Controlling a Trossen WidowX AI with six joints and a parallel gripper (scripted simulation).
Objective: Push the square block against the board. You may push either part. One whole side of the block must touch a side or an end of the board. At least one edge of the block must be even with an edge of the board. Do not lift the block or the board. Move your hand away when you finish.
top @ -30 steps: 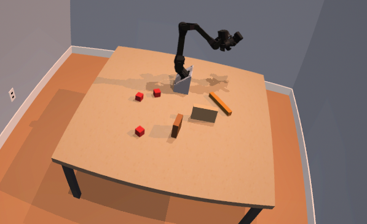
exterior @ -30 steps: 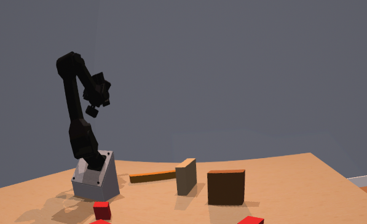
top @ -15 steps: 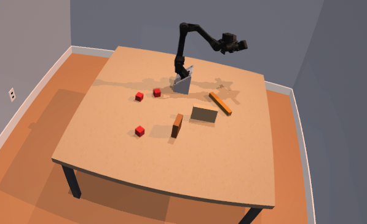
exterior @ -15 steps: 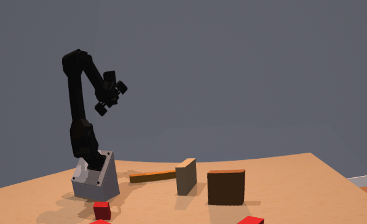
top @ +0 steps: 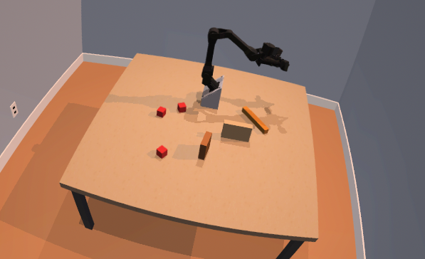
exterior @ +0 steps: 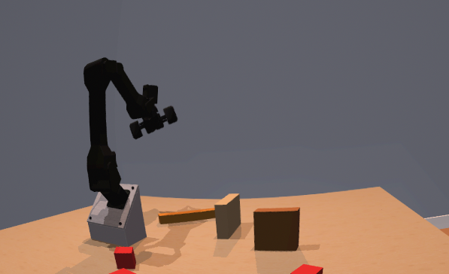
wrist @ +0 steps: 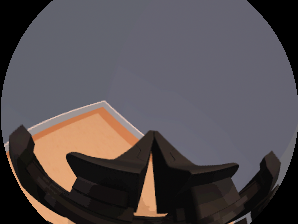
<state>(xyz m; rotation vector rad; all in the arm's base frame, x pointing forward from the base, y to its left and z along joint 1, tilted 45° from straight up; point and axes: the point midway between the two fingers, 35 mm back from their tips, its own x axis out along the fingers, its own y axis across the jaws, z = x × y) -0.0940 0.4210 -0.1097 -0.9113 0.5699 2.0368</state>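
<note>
The tan board is 360 mm ahead of my gripper tip, 240 mm to the right of it and 280 mm below it. From my gripper tip the other things lie so: thin orange bar 190 mm ahead, 140 mm to the right, 320 mm below; then brown square block 520 mm ahead, 380 mm to the right, 280 mm below.
</note>
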